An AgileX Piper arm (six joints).
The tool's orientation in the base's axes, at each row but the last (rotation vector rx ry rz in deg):
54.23, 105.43, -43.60
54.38, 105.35, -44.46
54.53, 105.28, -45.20
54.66, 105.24, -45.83
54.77, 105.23, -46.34
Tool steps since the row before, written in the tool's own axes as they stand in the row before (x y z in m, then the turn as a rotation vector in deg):
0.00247, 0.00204, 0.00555, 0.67, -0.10, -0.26
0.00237, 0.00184, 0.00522, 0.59, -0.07, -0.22
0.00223, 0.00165, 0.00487, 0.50, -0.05, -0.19
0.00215, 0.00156, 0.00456, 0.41, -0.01, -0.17
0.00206, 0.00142, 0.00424, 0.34, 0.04, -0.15
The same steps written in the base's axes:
0.00342, -0.00269, -0.00471, -0.40, 0.35, -0.49
0.00308, -0.00261, -0.00446, -0.33, 0.31, -0.44
0.00277, -0.00251, -0.00417, -0.27, 0.27, -0.37
0.00255, -0.00236, -0.00397, -0.20, 0.25, -0.30
0.00230, -0.00222, -0.00374, -0.13, 0.24, -0.26

